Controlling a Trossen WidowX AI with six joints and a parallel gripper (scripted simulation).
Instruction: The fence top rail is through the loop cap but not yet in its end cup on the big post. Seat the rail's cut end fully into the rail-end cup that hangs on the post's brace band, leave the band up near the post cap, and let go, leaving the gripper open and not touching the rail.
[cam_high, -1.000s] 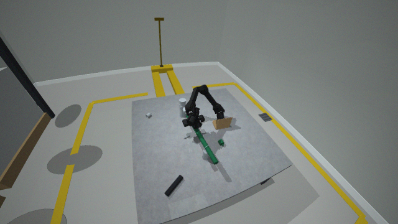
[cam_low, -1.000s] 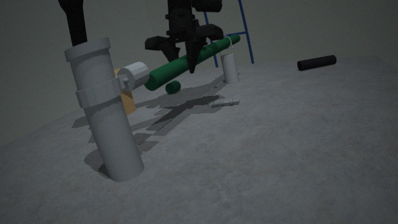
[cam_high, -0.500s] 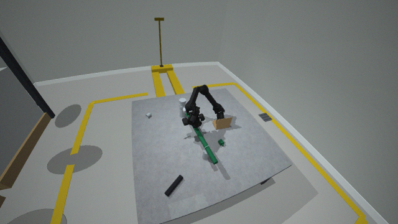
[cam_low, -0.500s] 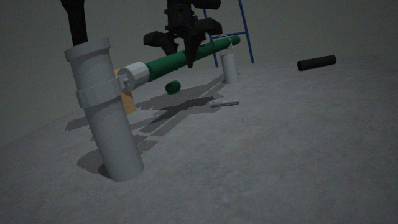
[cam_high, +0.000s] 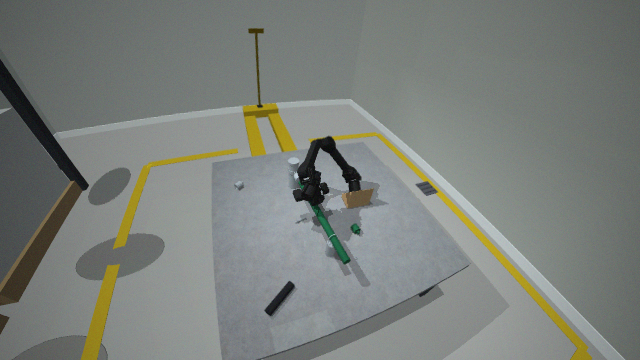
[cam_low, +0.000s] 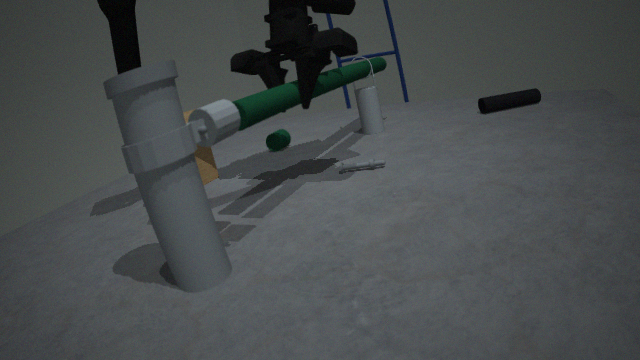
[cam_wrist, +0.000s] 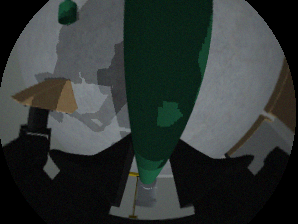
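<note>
Now: gripper tip 60 mm short of the grey bolt, 40 mm to the right of it and 100 mm above it. The rest, counted from my gripper tip: green pipe stub: 190 mm behind, 230 mm to the left, 90 mm below; black cylinder: 310 mm ahead, 420 mm to the left, 90 mm below.
</note>
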